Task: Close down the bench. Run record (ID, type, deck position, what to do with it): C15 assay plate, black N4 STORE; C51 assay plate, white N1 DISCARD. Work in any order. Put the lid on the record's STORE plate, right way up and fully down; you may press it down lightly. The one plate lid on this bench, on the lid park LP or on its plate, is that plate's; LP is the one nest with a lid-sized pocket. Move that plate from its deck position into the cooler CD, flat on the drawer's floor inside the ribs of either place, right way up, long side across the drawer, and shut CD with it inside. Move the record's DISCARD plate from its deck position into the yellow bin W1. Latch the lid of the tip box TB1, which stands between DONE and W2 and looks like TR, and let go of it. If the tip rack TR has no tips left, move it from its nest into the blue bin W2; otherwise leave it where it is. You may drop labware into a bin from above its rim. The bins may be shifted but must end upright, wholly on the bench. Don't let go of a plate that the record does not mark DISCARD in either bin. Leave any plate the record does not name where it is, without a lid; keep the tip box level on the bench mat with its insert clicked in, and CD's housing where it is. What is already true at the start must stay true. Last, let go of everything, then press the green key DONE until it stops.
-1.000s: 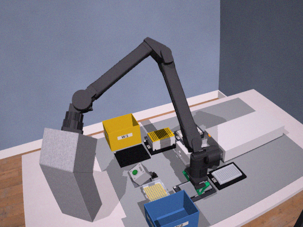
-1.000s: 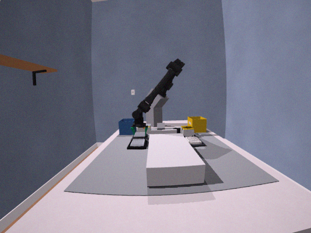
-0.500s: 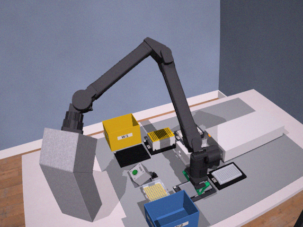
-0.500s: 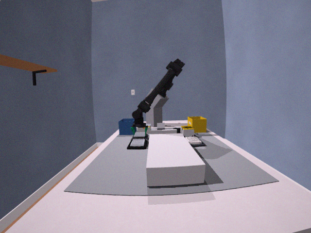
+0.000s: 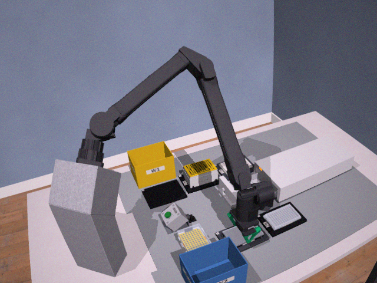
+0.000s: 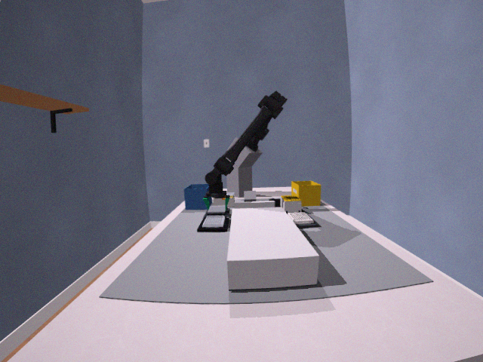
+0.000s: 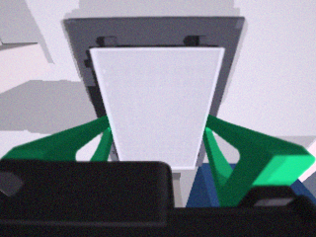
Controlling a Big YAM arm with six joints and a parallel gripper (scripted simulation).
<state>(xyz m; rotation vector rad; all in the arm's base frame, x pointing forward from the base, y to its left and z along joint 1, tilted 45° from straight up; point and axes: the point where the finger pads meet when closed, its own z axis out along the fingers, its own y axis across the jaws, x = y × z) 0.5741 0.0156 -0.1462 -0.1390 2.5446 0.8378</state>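
Now: the clear plate lid right at my hand. Also, from my hand: blue bin W2 (140 mm behind, 170 mm to the right, 10 mm above); then black plate (right at my hand); then tip box TB1 (180 mm behind, 20 mm to the right, 20 mm above).
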